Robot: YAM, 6 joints.
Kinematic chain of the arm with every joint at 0, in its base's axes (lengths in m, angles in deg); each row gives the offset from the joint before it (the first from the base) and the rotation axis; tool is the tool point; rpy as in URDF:
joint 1: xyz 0 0 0.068 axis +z
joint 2: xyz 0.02 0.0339 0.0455 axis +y
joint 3: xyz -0.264 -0.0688 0 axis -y
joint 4: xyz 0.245 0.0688 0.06 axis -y
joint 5: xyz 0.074 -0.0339 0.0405 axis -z
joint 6: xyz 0.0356 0 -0.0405 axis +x
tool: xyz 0 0 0 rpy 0 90 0
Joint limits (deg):
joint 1: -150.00..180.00
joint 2: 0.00..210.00
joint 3: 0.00..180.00
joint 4: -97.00..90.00
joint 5: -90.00..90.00
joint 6: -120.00..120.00
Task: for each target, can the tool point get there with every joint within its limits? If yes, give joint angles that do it. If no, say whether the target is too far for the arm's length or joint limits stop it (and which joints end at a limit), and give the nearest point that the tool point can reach.
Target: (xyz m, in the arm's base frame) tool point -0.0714 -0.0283 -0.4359
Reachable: no: joint limits stop it (at a limit: joint 1, joint 2) | nearest point -0.0972 -0.0525 -0.3527 | short by 0.090 m
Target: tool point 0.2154 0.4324 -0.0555
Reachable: yes | joints 61.85 154.99 89.03 16.27 -23.34 61.43
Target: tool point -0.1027 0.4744 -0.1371
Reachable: yes | joints 98.23 187.11 141.46 -52.39 -71.22 31.53
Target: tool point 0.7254 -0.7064 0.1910
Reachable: no: too far | nearest point 0.4613 -0.4493 0.1622 | short by 0.370 m
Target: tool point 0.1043 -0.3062 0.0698
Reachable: yes | joints -73.70 113.12 35.61 43.07 -23.49 -60.02
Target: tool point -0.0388 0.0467 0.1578
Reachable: yes | joints 149.71 31.11 19.67 -72.42 35.65 26.57
